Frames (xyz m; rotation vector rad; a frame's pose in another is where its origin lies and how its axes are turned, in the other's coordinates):
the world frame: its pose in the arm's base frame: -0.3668 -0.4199 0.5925 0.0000 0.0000 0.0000
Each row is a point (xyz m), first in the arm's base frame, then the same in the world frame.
Working: the arm's base frame: its pose in the world frame: 0.3668 0.4199 -0.5925 0.0000 0.0000 0.0000

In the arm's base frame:
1: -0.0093 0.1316 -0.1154
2: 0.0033 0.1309 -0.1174
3: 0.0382 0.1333 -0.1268
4: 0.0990 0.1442 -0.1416
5: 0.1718 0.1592 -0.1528
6: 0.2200 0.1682 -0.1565
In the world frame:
1: 0.3575 0.5515 -0.7079
2: 0.3701 0.5508 -0.7099
3: 0.4050 0.5532 -0.7193
4: 0.4658 0.5641 -0.7341
5: 0.5386 0.5791 -0.7453
6: 0.5868 0.5881 -0.7490

